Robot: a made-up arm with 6 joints.
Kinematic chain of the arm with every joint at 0, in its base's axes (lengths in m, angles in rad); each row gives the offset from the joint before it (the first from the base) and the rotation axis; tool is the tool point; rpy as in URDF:
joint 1: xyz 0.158 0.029 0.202 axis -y
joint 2: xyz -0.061 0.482 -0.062 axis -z
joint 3: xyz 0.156 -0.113 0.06 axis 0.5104 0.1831 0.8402
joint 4: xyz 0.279 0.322 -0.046 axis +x
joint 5: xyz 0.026 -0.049 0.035 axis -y
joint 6: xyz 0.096 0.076 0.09 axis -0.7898 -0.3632 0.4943
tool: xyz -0.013 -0.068 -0.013 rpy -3.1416 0 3.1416
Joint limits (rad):
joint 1: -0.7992..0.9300
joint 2: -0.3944..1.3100
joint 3: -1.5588..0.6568
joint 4: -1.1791..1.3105
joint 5: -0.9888..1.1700
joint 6: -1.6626..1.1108
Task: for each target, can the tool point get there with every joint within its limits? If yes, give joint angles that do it. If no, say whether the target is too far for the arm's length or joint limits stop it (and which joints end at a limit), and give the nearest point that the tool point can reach.
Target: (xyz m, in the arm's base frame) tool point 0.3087 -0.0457 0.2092
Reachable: yes | joints -0.3931 0.7592 -1.0449 0.9794 0.3002 0.1205
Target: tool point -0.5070 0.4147 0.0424
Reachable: no: joint limits stop it (at a limit: joint 2, joint 3, joint 4, joint 6) | nearest point -0.2044 0.0679 0.1150 | short by 0.466 m
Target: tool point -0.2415 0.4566 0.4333
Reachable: no: joint limits stop it (at a limit: joint 1, joint 2, joint 3, joint 5, joint 6) | nearest point 0.0887 0.3512 0.5046 | short by 0.354 m
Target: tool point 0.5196 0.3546 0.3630
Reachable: yes | joints 0.0755 1.0759 0.4810 -0.3289 0.4498 -0.6180
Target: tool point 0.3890 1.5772 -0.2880
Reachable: no: too far | nearest point 0.4337 1.0493 -0.0405 | short by 0.585 m
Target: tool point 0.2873 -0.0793 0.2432
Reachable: yes | joints -0.0702 1.0452 -0.8088 0.3641 0.0657 -0.2983
